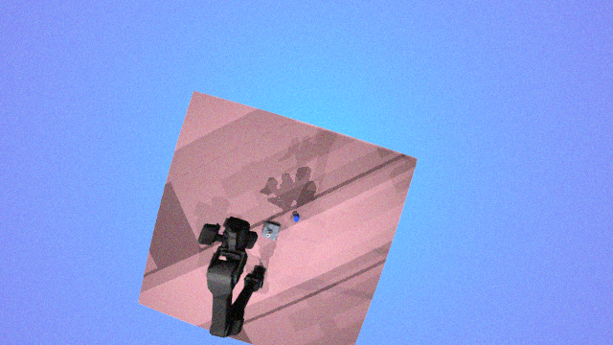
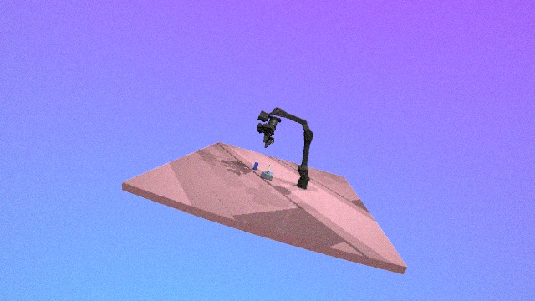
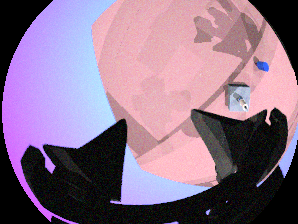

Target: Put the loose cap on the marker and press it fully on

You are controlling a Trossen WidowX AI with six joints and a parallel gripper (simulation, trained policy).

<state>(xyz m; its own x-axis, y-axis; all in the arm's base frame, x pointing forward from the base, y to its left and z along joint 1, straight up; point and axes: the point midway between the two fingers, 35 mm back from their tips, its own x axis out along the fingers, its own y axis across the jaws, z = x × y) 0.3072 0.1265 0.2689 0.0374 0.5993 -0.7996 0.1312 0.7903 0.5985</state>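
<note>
Right now the blue cap is 5 cm ahead of my gripper tip, 26 cm to the right of it and 22 cm below it. The rest, counted from my gripper tip: grey holder block (6 cm behind, 15 cm to the right, 23 cm below).
</note>
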